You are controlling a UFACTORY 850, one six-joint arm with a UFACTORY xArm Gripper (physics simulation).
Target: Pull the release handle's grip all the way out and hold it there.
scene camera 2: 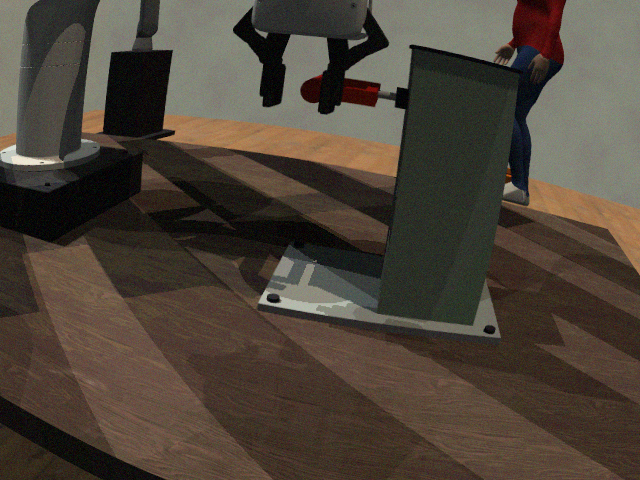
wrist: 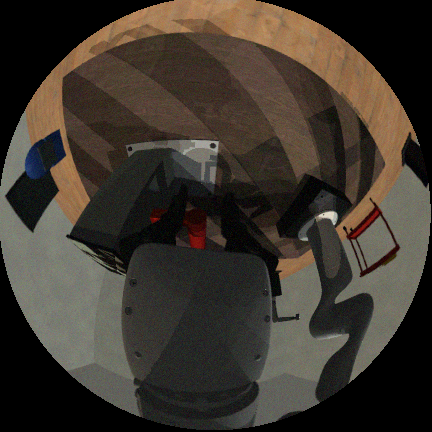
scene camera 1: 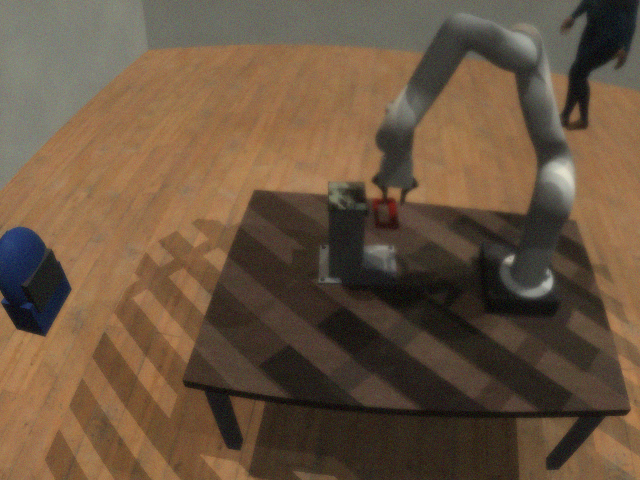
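Observation:
The release handle's red grip [scene camera 1: 394, 214] [scene camera 2: 361, 93] [wrist: 198, 231] is a rectangular loop. It sticks out from the upper side of a grey-green post [scene camera 1: 345, 242] [scene camera 2: 447, 180] on a short metal rod [scene camera 2: 386, 95]. The post stands on a pale base plate [scene camera 1: 324, 264] [scene camera 2: 338, 311]. My gripper [scene camera 1: 393, 200] [scene camera 2: 299, 106] [wrist: 205, 197] is half open and points down at the grip. One finger reaches down into the loop and the other is beyond its outer end, so the outer bar lies between them, not clamped. The near finger hides part of the loop in scene camera 2.
The post and plate stand on a dark wooden table [scene camera 1: 310, 372] [scene camera 2: 206, 413]. The arm's black base [scene camera 1: 519, 305] [scene camera 2: 103, 191] is at the other end. A blue object [scene camera 1: 31, 281] [wrist: 44, 155] is off the table. A person [scene camera 1: 594, 51] [scene camera 2: 537, 46] stands beyond the table.

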